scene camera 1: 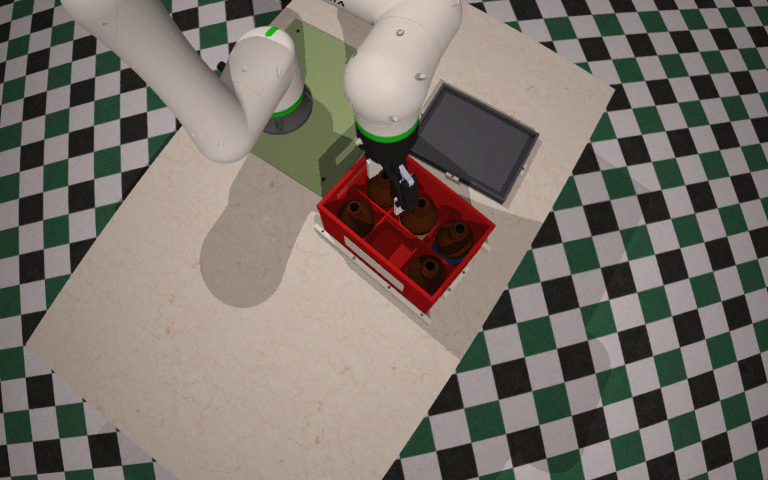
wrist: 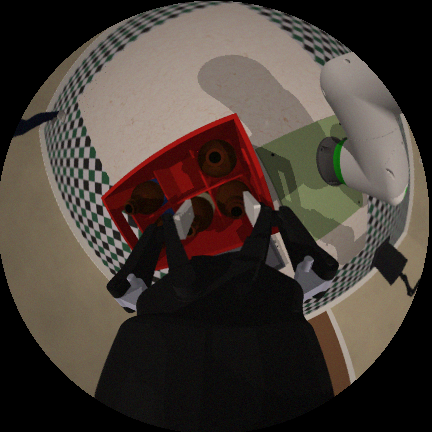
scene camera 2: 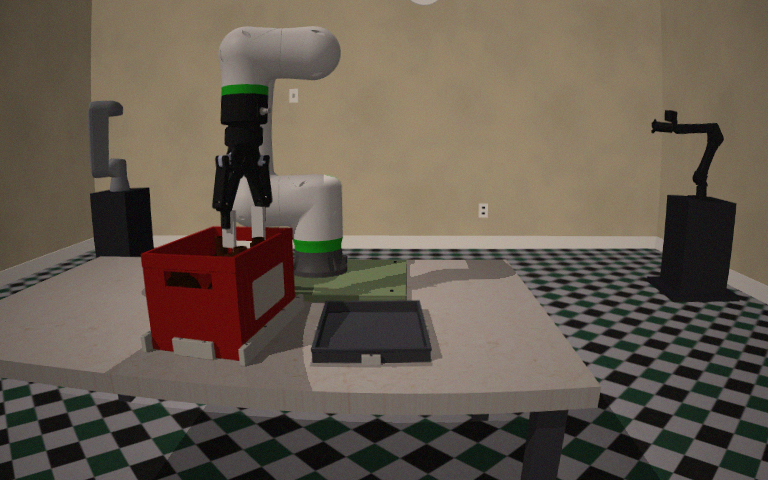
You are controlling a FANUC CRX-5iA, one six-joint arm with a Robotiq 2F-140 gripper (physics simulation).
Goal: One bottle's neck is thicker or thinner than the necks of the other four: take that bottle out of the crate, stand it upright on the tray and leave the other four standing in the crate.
Path:
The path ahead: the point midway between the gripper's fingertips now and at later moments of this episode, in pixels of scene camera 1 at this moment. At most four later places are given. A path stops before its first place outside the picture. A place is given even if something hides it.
My gripper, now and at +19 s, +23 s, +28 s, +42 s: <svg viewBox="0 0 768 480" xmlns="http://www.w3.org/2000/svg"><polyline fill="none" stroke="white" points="388,191 394,203 393,204 381,203 374,221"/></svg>

